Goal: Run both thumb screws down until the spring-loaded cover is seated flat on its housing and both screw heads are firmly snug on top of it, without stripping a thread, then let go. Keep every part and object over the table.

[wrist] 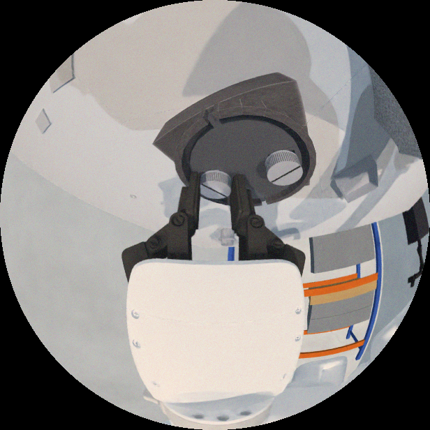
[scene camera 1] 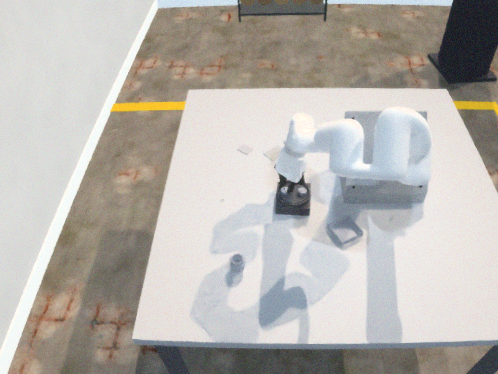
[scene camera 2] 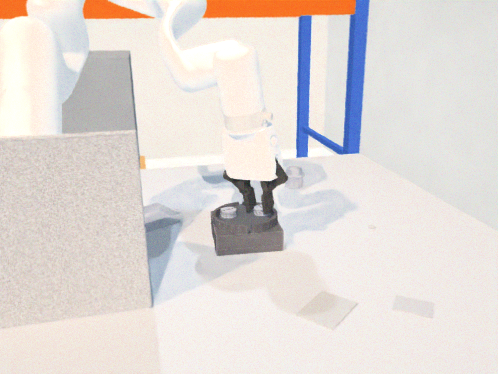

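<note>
The dark square housing stands on the table, with the round dark cover inside its raised ring. One silver slotted thumb screw is between the fingertips of my gripper, which is shut on it. The other thumb screw stands free on the cover, its knurled side showing. The fingers hide part of the gripped screw in the scene views. The gap under either head cannot be made out.
A grey open square frame lies beside the housing, near the robot's base block. A small grey cylindrical part stands farther off. Two flat square pieces lie on the table.
</note>
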